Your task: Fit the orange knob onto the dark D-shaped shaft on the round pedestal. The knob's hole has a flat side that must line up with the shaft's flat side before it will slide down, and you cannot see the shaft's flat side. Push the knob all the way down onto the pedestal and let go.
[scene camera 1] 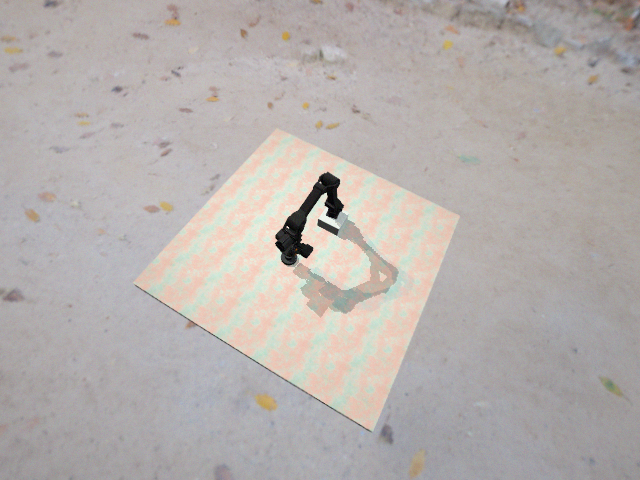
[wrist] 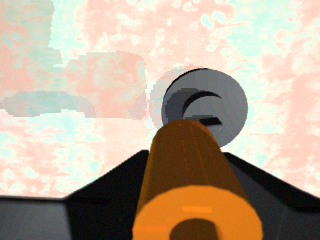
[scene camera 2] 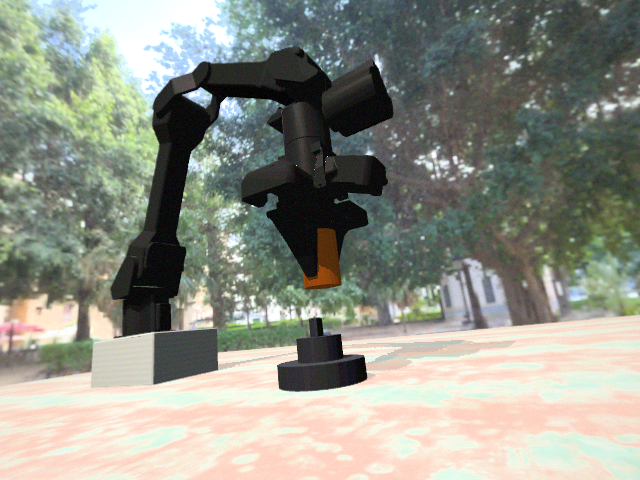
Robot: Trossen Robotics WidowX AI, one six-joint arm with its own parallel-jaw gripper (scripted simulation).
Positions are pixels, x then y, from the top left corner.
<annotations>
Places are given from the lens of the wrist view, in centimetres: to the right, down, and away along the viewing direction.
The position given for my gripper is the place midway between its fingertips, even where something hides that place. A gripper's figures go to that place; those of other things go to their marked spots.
my gripper point(wrist: 184, 157): 1, 2, 11
orange knob point(wrist: 188, 181): 1, 2, 6
round pedestal point(wrist: 213, 98): 4, -2, 16
The marked spots on the round pedestal and the orange knob are 11 cm apart.
</annotations>
